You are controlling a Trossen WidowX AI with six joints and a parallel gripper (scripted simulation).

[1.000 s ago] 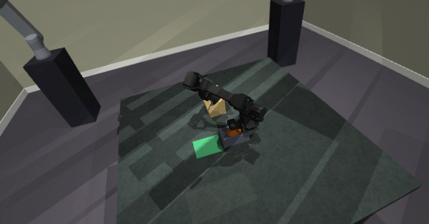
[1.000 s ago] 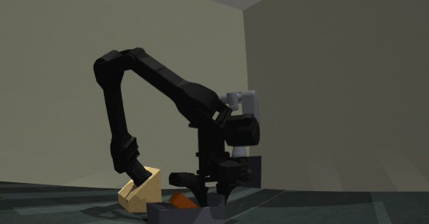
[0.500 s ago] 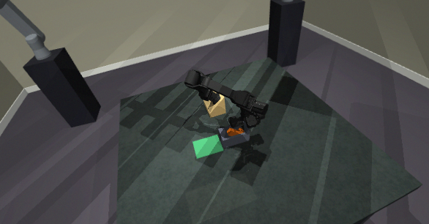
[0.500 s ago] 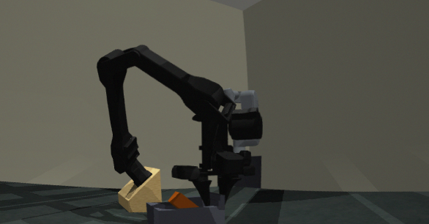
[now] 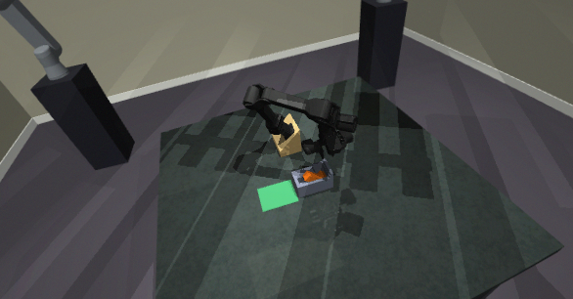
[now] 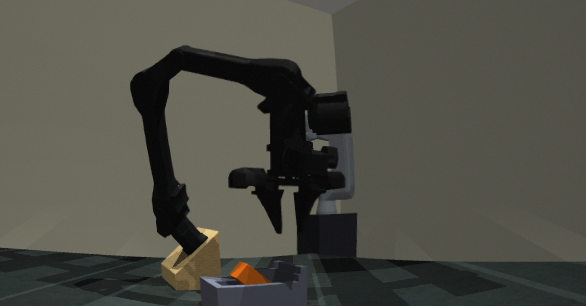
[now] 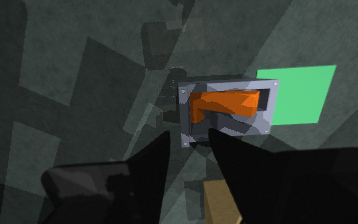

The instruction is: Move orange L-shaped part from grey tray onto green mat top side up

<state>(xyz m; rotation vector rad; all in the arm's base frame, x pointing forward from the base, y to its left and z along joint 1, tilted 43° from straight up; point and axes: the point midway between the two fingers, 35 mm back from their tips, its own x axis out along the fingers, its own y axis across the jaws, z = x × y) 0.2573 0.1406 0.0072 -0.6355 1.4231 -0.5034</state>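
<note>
The orange L-shaped part is 40 mm to the right of my gripper tip and 100 mm below it. The rest, counted from my gripper tip: green mat 220 mm to the right, 160 mm below.
</note>
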